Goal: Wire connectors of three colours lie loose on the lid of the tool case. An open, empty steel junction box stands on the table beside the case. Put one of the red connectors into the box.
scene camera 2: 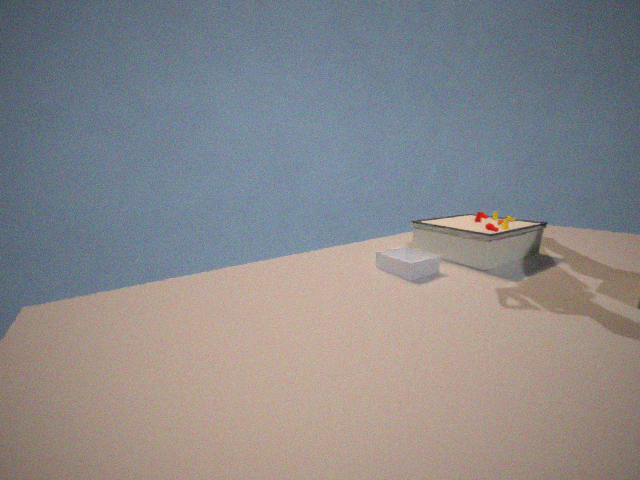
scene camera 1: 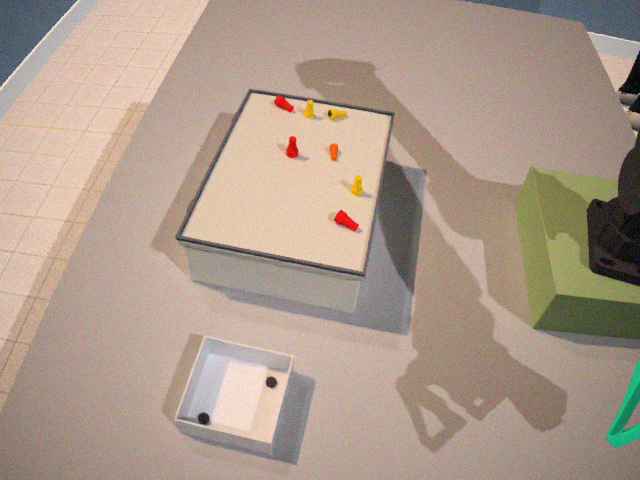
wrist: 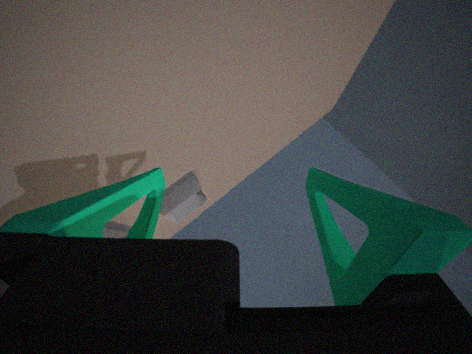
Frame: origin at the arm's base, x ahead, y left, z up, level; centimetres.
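Seen in the pictures: gripper, between the fingertips: (scene camera 1: 629, 473) (wrist: 235, 176); arm's base, origin of its link: (scene camera 1: 618, 245).
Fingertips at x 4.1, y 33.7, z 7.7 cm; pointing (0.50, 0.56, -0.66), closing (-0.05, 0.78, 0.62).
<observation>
Pixels of each thing's middle, then the offset from my fingertips to it.
- tool case, middle of its body: (scene camera 1: 293, 190) (scene camera 2: 474, 236) dx +39.3, dy -31.4, dz -11.2 cm
- open junction box, middle of its body: (scene camera 1: 236, 394) (scene camera 2: 407, 261) (wrist: 184, 201) dx +36.0, dy -2.8, dz -13.7 cm
Red connectors lie on the lid of the tool case (scene camera 1: 268, 201) (scene camera 2: 449, 248): one (scene camera 1: 283, 103) lies on its side near the far edge, one (scene camera 1: 292, 148) stands upright, and one (scene camera 1: 345, 220) (scene camera 2: 491, 227) lies on its side near the right edge. The open junction box (scene camera 1: 232, 432) (scene camera 2: 408, 266) (wrist: 184, 199) stands on the table beside the case and holds no connector in scene camera 1. My gripper (wrist: 235, 176) is open and empty, away from both box and case. In scene camera 1 part of a green finger shows at the right edge.
Yellow connectors (scene camera 1: 309, 110) (scene camera 1: 337, 113) (scene camera 1: 357, 186) and an orange one (scene camera 1: 333, 151) share the lid. A green block (scene camera 1: 584, 315) bears the dark arm base (scene camera 1: 615, 248) at the right. Part of a person shows at the upper right edge of scene camera 1. Arm shadows fall across the table.
</observation>
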